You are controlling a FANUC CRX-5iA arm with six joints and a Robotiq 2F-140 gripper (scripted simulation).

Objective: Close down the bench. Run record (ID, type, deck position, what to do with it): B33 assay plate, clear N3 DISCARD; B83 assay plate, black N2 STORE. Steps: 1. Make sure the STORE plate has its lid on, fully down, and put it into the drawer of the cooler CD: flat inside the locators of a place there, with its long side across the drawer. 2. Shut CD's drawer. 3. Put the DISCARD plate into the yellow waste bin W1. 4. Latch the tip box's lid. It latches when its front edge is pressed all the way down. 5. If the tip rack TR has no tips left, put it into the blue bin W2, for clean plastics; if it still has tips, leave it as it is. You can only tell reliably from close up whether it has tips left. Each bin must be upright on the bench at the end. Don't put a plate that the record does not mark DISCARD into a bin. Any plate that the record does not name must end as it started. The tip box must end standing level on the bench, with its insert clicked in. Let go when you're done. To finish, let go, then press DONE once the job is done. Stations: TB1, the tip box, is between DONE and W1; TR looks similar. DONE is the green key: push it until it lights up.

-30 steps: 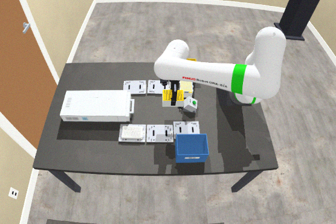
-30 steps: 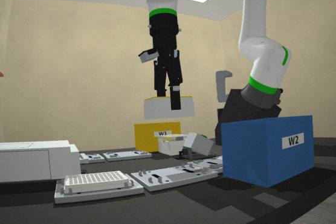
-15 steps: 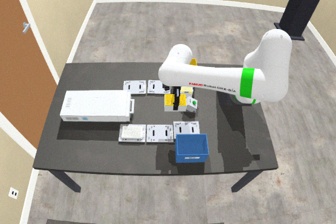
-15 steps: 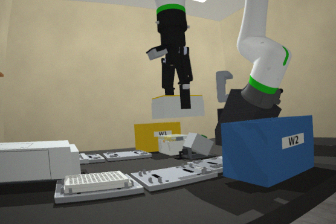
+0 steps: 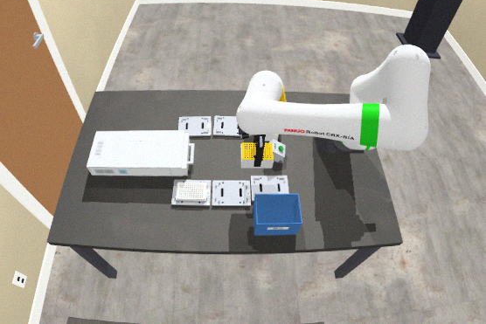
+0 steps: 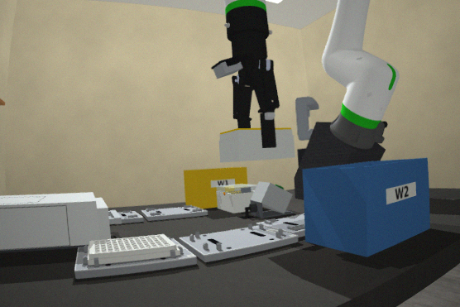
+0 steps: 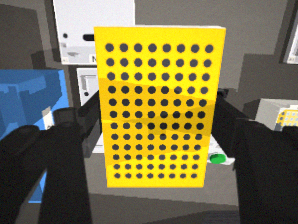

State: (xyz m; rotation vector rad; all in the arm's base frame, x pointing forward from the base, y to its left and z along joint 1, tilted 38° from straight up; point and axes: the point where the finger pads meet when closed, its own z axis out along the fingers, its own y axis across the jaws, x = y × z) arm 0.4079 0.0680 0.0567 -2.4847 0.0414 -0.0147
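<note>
Right now the blue bin W2 is 70 mm behind my hand, 220 mm to the left of it and 150 mm below it. Round my hand: DONE key block (110 mm behind, 110 mm to the right, 130 mm below); nest N3 (100 mm ahead, 80 mm to the left, 180 mm below); tip rack TR (10 mm behind, 10 mm to the right, 10 mm below).
</note>
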